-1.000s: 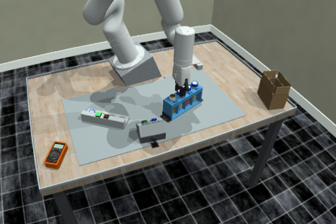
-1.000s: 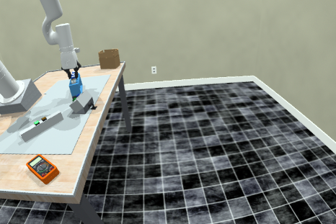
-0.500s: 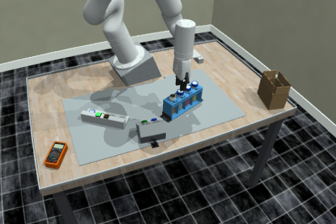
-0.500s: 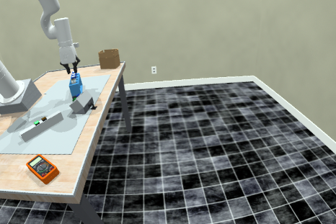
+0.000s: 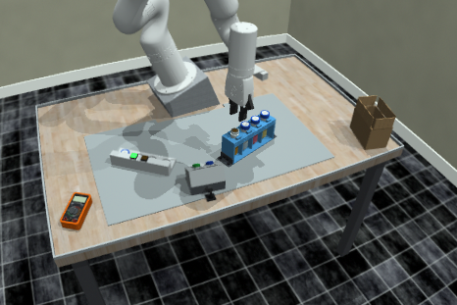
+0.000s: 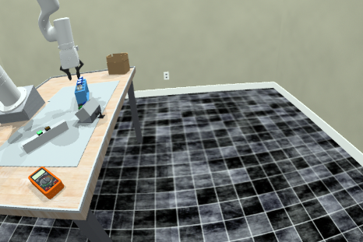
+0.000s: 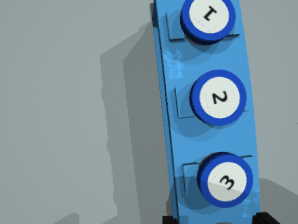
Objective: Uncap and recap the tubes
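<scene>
Now: the blue-and-white cap 100 mm behind my hand, 390 mm to the right of it and 160 mm below it. The rest, counted from my hand: green key 100 mm ahead, 180 mm to the right, 110 mm below; then blue key 100 mm ahead, 140 mm to the right, 110 mm below; then key housing 120 mm ahead, 160 mm to the right, 120 mm below.
</scene>
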